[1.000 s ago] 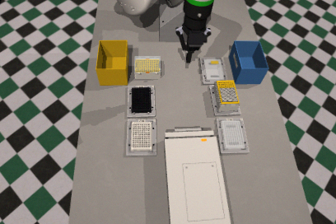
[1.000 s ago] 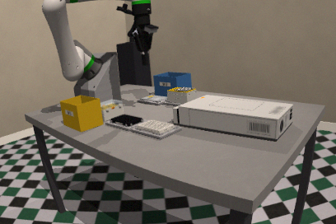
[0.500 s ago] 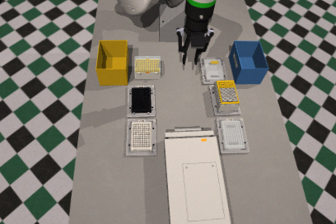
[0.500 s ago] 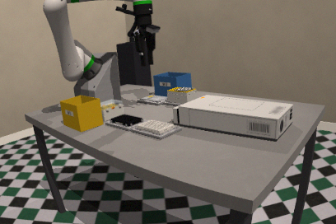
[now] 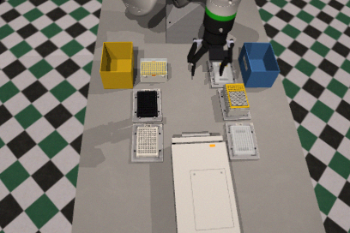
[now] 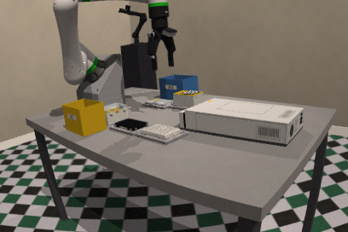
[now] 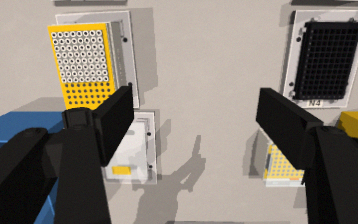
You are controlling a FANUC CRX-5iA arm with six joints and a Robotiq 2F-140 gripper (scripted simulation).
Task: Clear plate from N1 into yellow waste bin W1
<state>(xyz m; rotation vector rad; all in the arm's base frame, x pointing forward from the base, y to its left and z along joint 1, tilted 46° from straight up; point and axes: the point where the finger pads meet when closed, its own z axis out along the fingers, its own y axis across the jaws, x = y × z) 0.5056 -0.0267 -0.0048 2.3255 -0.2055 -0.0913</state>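
The clear plate is 22 cm below my hand, 20 cm ahead of it and 14 cm to the left of it. From my hand the other things lie so: black plate: 23 cm to the right, 22 cm below, 2 cm behind; yellow tip box: 19 cm below, 15 cm to the left, 1 cm ahead; lidded plate: 22 cm below, 15 cm behind, 14 cm to the left.
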